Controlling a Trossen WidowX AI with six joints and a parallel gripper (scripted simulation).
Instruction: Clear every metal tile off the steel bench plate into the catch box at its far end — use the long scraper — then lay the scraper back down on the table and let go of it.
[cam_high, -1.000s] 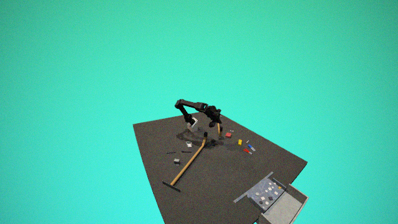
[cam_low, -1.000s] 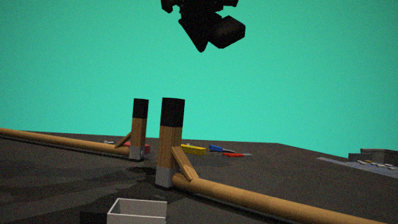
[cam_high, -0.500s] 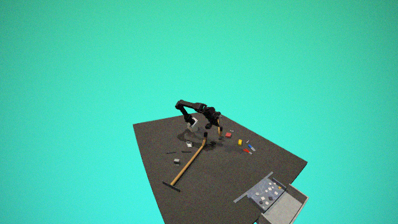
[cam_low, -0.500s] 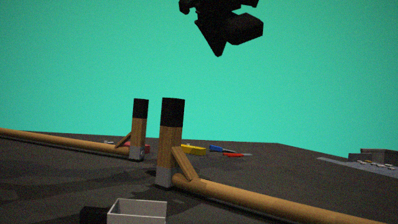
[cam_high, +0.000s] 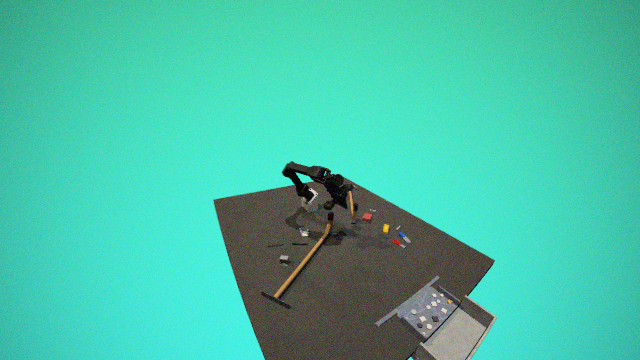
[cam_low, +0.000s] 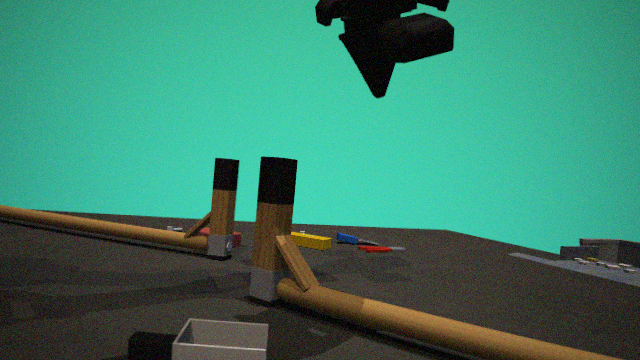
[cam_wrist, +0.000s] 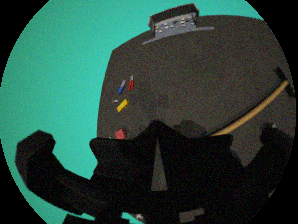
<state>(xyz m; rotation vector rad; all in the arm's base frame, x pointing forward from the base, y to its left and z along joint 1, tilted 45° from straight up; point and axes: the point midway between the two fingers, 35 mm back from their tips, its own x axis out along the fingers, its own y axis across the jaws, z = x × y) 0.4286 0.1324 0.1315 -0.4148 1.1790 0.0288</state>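
The long scraper lies 6 cm ahead of my gripper tip, 25 cm to the right of it and 16 cm below it. Round my gripper tip: red tool 17 cm ahead, 30 cm to the left, 22 cm below; red block 15 cm behind, 30 cm to the left, 22 cm below; yellow block 2 cm ahead, 33 cm to the left, 21 cm below.
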